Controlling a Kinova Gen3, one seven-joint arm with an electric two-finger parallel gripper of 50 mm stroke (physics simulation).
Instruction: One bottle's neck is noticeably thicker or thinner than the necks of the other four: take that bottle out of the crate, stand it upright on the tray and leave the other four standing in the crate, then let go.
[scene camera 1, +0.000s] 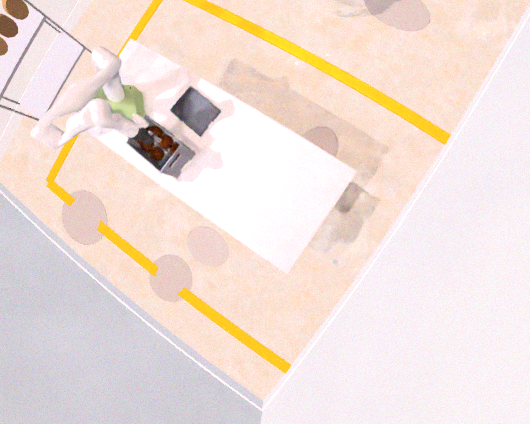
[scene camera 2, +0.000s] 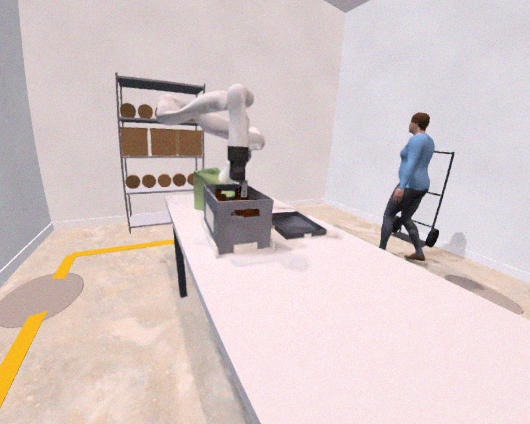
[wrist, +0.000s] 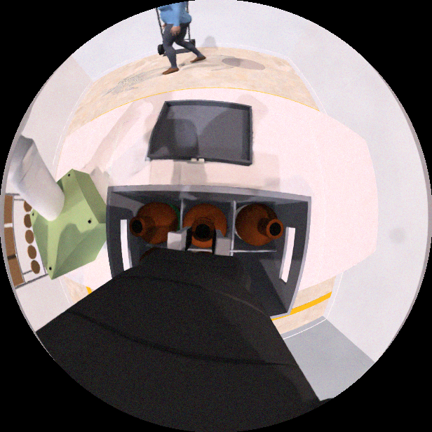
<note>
In view: my gripper (scene camera 2: 242, 196), a bottle (wrist: 154, 219), a bottle (wrist: 256, 223) and a bottle (wrist: 203, 217).
My gripper also shows in the wrist view (wrist: 202, 236).
</note>
